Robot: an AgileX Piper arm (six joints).
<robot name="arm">
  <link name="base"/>
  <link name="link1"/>
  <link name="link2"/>
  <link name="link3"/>
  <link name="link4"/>
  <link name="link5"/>
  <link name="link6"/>
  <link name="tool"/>
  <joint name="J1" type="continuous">
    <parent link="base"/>
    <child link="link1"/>
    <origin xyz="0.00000 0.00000 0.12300"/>
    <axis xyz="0 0 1"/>
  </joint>
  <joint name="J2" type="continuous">
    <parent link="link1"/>
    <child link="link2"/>
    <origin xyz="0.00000 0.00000 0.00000"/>
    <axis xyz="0 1 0"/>
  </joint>
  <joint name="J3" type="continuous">
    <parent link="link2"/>
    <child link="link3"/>
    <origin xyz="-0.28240 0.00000 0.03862"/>
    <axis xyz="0 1 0"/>
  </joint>
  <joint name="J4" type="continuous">
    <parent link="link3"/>
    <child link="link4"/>
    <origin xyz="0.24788 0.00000 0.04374"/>
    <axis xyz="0.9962 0 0.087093"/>
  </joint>
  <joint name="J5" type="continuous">
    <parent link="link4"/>
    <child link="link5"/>
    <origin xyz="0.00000 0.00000 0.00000"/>
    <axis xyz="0 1 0"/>
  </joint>
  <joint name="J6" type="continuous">
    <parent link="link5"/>
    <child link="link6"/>
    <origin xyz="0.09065 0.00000 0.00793"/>
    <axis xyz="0.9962 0 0.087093"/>
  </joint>
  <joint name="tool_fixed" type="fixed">
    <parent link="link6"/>
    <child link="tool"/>
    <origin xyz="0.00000 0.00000 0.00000" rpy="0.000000 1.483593 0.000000"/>
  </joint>
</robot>
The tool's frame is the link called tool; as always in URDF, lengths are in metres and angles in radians. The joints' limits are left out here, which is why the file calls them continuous.
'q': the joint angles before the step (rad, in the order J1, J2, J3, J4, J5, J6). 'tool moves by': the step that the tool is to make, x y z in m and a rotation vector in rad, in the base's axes. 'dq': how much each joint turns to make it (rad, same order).
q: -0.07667, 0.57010, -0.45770, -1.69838, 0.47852, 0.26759
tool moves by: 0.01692, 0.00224, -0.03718, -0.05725, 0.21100, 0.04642
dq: 0.00006, 0.08451, 0.07823, -0.00001, -0.04348, -0.08647
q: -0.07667, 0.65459, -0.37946, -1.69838, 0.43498, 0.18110
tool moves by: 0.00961, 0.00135, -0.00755, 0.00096, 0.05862, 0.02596
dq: -0.00006, 0.05273, -0.00001, -0.00325, -0.02521, -0.00629
